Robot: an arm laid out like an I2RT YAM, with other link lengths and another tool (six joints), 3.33 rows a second.
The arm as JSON. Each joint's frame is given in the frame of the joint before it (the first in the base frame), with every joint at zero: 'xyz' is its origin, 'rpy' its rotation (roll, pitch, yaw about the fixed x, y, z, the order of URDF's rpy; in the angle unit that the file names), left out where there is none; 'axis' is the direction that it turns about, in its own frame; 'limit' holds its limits. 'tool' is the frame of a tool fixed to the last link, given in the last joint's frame.
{
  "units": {
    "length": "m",
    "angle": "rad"
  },
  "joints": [
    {
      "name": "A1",
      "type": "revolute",
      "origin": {
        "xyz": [
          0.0,
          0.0,
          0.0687
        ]
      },
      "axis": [
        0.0,
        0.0,
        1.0
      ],
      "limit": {
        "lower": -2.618,
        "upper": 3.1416
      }
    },
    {
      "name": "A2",
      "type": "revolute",
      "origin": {
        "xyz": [
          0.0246,
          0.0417,
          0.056
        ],
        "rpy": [
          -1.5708,
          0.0,
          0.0
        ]
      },
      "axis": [
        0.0,
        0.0,
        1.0
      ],
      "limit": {
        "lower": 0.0,
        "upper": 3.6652
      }
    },
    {
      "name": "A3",
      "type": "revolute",
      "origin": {
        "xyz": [
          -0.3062,
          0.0,
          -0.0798
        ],
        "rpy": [
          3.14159,
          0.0,
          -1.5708
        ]
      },
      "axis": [
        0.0,
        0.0,
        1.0
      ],
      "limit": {
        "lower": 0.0,
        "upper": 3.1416
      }
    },
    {
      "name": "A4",
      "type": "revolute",
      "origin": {
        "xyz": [
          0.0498,
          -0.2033,
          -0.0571
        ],
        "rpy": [
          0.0,
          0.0,
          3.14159
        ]
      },
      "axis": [
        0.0,
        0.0,
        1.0
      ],
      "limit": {
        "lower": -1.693,
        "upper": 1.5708
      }
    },
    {
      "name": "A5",
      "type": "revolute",
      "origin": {
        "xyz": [
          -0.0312,
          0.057,
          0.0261
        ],
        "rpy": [
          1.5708,
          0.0,
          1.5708
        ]
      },
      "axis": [
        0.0,
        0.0,
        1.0
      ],
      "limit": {
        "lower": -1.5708,
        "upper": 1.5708
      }
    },
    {
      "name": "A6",
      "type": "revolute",
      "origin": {
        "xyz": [
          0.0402,
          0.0,
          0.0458
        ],
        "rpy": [
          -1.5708,
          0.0,
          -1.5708
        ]
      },
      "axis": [
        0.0,
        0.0,
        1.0
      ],
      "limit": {
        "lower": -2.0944,
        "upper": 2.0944
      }
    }
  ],
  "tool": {
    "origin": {
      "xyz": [
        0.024,
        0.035,
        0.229
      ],
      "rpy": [
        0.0,
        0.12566,
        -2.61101
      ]
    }
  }
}
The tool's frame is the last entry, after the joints.
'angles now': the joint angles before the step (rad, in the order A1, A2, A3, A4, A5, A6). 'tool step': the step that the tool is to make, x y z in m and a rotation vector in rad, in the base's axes. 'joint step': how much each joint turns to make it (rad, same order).
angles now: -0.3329, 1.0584, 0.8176, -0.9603, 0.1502, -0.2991
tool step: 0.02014, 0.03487, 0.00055, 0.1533, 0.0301, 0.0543
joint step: 0.0000, 0.1180, 0.0811, -0.0412, -0.1453, -0.0076
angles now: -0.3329, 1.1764, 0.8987, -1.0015, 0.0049, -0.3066
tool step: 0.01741, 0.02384, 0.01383, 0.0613, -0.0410, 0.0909
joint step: 0.0092, 0.0246, 0.0523, -0.0109, -0.0922, -0.0570
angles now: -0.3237, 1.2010, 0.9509, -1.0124, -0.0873, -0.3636
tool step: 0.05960, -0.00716, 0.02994, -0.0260, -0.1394, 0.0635
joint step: 0.0000, 0.0751, 0.0922, 0.1178, -0.0416, -0.0521
